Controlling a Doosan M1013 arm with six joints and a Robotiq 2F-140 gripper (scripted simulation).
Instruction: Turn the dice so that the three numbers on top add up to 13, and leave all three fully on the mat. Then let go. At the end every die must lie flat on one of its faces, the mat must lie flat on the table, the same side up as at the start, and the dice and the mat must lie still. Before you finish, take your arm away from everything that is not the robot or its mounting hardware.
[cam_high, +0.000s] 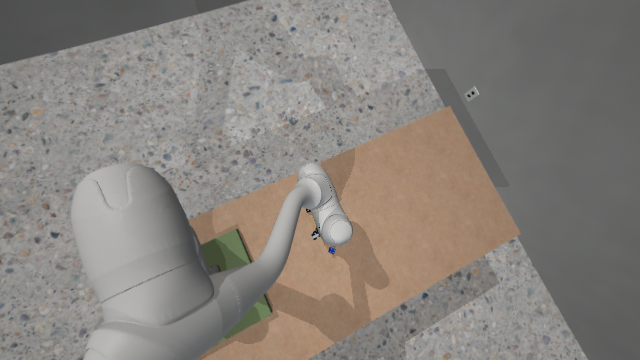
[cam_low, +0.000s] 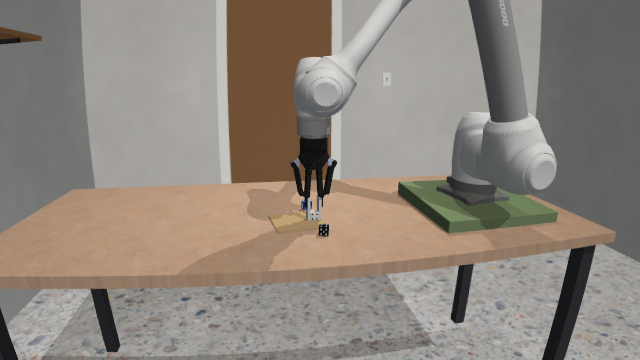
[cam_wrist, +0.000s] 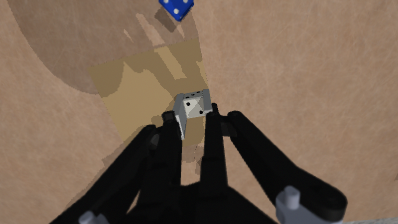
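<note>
Now: the white die 20 mm below my hand. Round my hand: blue die (10 mm behind, 110 mm to the right, 30 mm below); then tan mat (50 mm ahead, 10 mm to the right, 40 mm below); then black die (10 mm ahead, 110 mm to the left, 30 mm below).
</note>
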